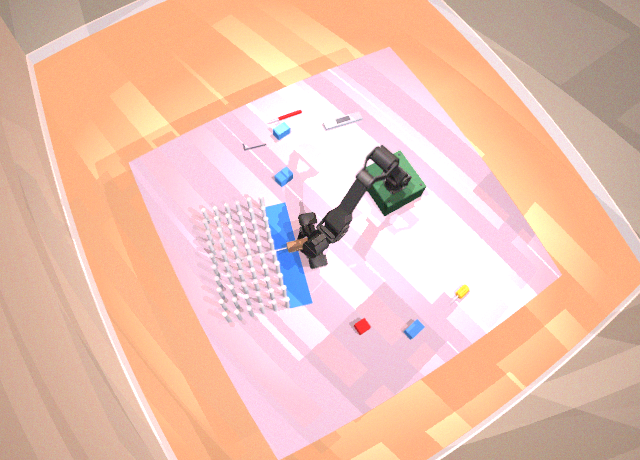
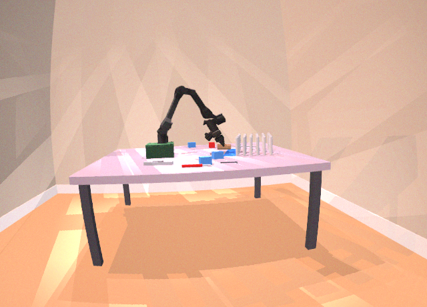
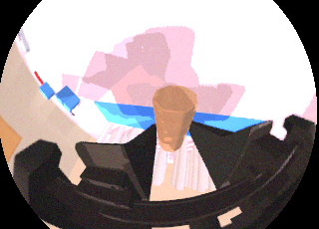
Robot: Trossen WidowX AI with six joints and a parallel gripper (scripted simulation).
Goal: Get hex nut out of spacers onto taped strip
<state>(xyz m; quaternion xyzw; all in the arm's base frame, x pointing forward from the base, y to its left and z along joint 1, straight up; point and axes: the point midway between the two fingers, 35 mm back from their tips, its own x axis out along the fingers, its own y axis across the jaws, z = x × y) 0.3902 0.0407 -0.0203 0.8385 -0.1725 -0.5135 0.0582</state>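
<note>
Right now my gripper tip is 50 mm short of the blue taped strip and 40 mm above it. From my gripper tip the other things lie so: red block 360 mm to the left, 50 mm behind, 20 mm below; hook tool 100 mm ahead, 20 mm to the right; black hex key 470 mm to the right, 30 mm below, 20 mm behind.
</note>
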